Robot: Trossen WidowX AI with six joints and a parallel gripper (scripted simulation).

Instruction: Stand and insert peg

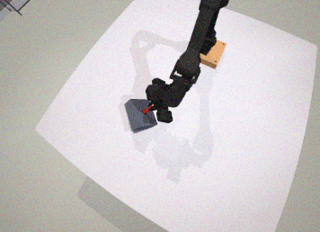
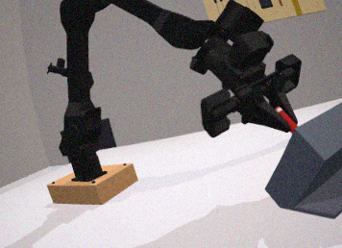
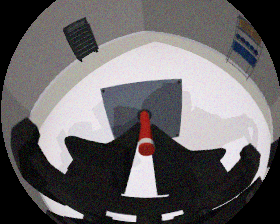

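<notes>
Right now my gripper tip is 40 mm short of the grey sloped panel, 30 mm to the left of it and 40 mm above it. Also, from my gripper tip: red peg: 10 mm behind, 10 mm to the left, 10 mm above.
</notes>
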